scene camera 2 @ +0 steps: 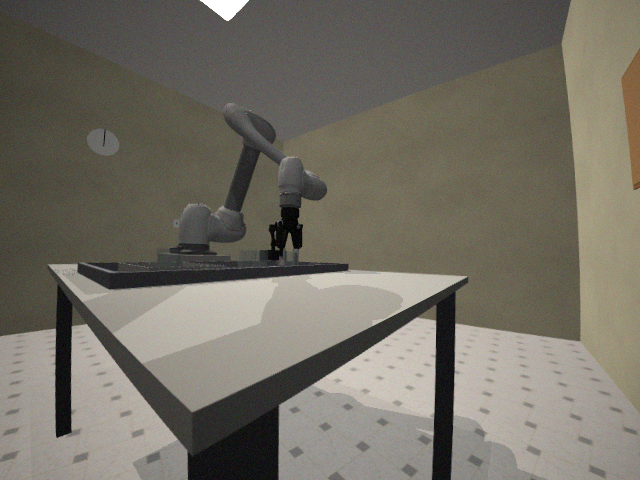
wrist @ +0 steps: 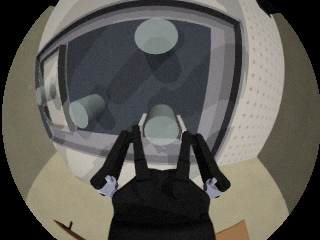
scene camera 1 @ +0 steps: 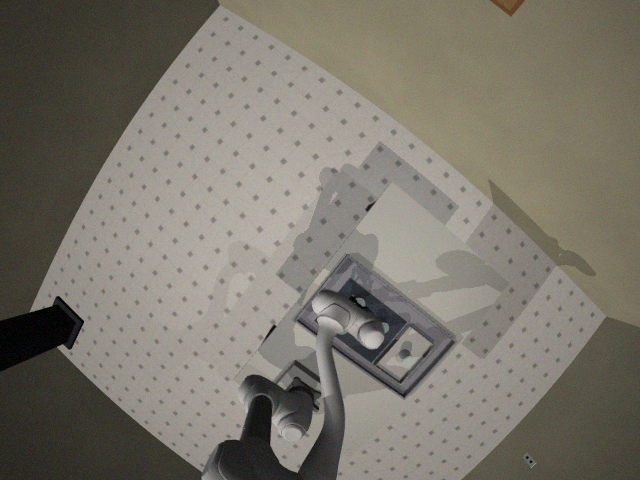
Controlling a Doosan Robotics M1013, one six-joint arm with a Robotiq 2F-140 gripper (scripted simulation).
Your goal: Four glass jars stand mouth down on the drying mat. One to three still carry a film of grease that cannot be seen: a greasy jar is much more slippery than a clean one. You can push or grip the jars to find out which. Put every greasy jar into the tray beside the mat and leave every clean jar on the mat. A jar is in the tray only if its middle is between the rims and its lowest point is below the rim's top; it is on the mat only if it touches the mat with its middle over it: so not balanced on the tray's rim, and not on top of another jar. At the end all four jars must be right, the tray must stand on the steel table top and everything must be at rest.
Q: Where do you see a dark drying mat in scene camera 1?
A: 395,322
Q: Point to a jar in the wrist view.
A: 161,128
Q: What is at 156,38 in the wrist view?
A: A jar.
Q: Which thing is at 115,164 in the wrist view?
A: My gripper.
